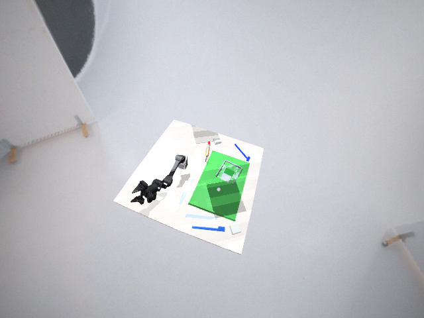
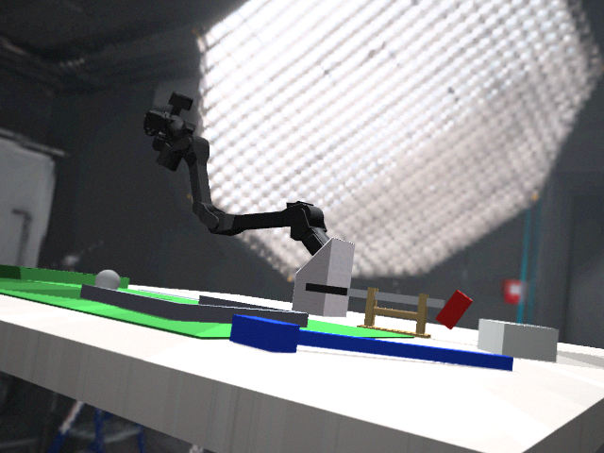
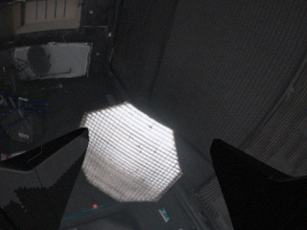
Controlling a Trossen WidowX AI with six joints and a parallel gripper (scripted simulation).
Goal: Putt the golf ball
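The red putter lies 35 cm ahead of my gripper tip, 89 cm to the left of it and 48 cm below it. Round my gripper tip: green mat (60 cm ahead, 56 cm to the left, 53 cm below); then white golf ball (57 cm ahead, 45 cm to the left, 51 cm below); then wooden hurdle (36 cm ahead, 90 cm to the left, 50 cm below).
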